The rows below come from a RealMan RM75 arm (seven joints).
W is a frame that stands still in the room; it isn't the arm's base.
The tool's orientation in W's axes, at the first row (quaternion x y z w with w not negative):
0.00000 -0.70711 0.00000 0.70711
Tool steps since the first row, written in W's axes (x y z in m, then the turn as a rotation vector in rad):
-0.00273 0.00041 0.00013 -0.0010 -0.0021 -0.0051
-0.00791 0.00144 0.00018 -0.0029 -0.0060 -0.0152
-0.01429 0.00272 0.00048 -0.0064 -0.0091 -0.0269
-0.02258 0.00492 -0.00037 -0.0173 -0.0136 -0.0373
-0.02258 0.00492 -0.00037 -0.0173 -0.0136 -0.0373
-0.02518 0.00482 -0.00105 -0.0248 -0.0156 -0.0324
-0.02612 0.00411 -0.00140 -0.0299 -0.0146 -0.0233
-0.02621 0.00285 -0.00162 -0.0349 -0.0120 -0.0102
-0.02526 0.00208 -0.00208 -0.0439 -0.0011 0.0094
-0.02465 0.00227 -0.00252 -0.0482 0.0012 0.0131
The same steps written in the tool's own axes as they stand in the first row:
0.00013 0.00041 0.00273 -0.0051 -0.0021 0.0010
0.00018 0.00144 0.00791 -0.0152 -0.0060 0.0029
0.00048 0.00272 0.01429 -0.0269 -0.0091 0.0064
-0.00037 0.00492 0.02258 -0.0373 -0.0136 0.0173
-0.00037 0.00492 0.02258 -0.0373 -0.0136 0.0173
-0.00105 0.00482 0.02518 -0.0324 -0.0156 0.0248
-0.00140 0.00411 0.02612 -0.0233 -0.0146 0.0299
-0.00162 0.00285 0.02621 -0.0102 -0.0120 0.0349
-0.00208 0.00208 0.02526 0.0094 -0.0011 0.0439
-0.00252 0.00227 0.02465 0.0131 0.0012 0.0482

